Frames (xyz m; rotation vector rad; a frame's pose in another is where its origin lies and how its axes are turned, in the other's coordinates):
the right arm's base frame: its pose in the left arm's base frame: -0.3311 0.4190 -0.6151 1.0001 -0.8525 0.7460
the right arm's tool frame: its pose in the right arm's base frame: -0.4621 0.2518 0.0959 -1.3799 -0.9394 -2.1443
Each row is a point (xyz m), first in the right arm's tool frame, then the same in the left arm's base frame.
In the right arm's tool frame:
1: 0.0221 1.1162 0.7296
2: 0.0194 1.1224 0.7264
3: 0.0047 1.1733 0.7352
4: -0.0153 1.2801 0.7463
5: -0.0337 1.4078 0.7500
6: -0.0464 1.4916 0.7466
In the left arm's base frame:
1: -0.1813 -0.0871 0.2141
2: -0.1739 -0.0877 0.2138
3: -0.1297 -0.0962 0.2433
4: -0.0391 -0.1242 0.2973
5: 0.0707 -0.1636 0.3526
6: 0.1453 -0.1894 0.3837

